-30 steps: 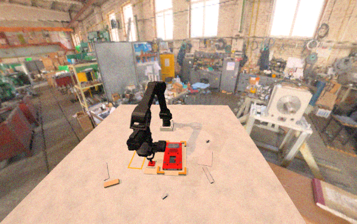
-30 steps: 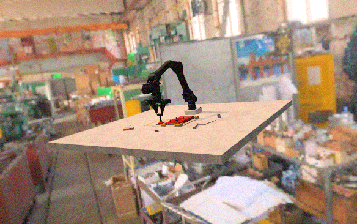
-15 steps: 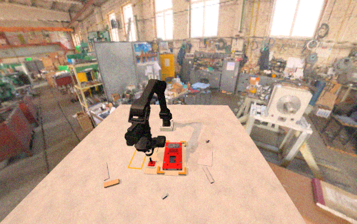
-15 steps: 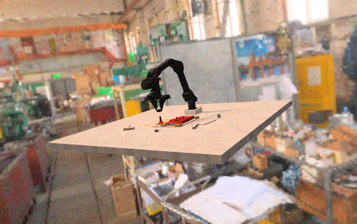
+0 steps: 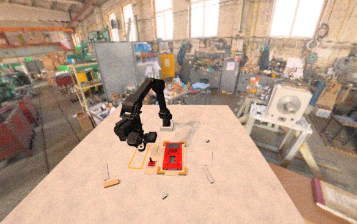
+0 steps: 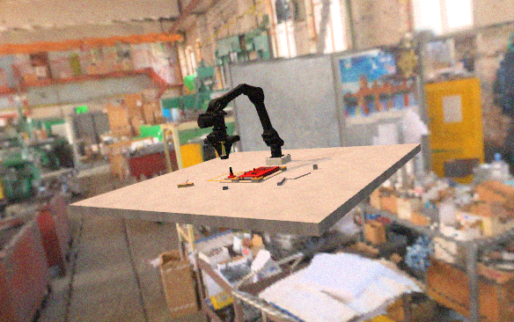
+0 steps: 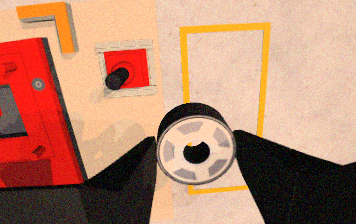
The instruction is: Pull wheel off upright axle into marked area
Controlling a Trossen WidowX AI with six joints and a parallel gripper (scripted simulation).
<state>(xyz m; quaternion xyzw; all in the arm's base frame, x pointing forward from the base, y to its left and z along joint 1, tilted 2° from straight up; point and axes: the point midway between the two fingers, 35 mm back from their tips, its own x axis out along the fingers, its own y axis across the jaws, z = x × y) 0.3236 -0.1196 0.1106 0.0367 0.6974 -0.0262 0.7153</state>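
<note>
Right now the axle is 7 cm below my gripper tip, 5 cm to the left of it and 3 cm ahead of it. The rest, counted from my gripper tip: wheel: right at my gripper tip; wooden block: 15 cm ahead, 14 cm to the right, 10 cm below.
</note>
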